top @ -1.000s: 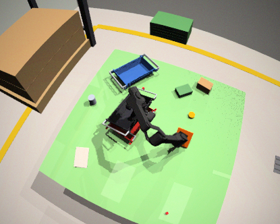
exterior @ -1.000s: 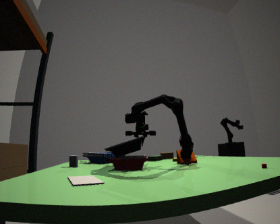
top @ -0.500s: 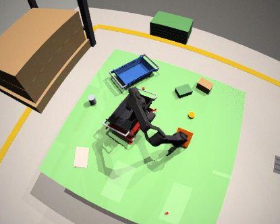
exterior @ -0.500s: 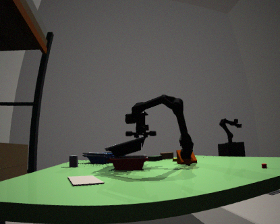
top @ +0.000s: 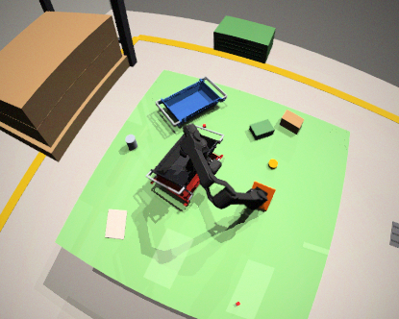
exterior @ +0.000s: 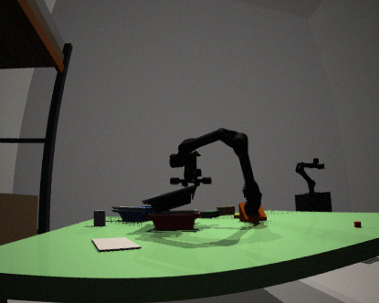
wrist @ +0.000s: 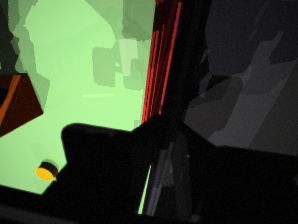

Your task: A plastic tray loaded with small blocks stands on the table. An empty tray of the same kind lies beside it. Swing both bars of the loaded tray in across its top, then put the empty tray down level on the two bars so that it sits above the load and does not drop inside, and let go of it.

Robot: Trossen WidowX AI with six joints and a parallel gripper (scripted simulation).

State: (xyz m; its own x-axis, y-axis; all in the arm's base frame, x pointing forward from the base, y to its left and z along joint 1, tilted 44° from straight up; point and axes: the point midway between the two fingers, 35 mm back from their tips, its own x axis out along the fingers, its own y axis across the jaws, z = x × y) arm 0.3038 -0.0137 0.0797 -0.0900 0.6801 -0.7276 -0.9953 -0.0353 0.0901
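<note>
Right now the black tray is 9 cm ahead of my gripper tip and 1 cm above it. From my gripper tip the other things lie so: yellow disc 28 cm behind, 26 cm to the right, 11 cm below; grey cylinder 42 cm ahead, 8 cm below, 3 cm to the left; green block 42 cm to the right, 13 cm behind, 10 cm below.
</note>
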